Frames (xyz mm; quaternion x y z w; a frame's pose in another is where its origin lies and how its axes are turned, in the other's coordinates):
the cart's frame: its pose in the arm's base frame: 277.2 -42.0 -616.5 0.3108 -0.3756 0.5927 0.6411
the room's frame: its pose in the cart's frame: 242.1 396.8 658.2 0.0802 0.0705 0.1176 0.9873
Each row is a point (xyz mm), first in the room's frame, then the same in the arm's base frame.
Working: the room's frame: its pose in the arm's base frame: -187.8 -428.6 -83.9 0.2723 -0.3147 0.7126 0.5648

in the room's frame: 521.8 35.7 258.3
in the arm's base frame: -325.7 -299.1 467.9
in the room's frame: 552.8 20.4 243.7
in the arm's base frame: -317.9 -265.9 483.5
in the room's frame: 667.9 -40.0 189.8
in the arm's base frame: -285.2 -142.3 542.4
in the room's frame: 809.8 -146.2 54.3
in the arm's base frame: -216.3 67.5 574.3
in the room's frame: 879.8 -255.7 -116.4
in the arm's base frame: -129.9 258.8 530.2
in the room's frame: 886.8 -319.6 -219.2
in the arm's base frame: -72.4 351.5 477.2
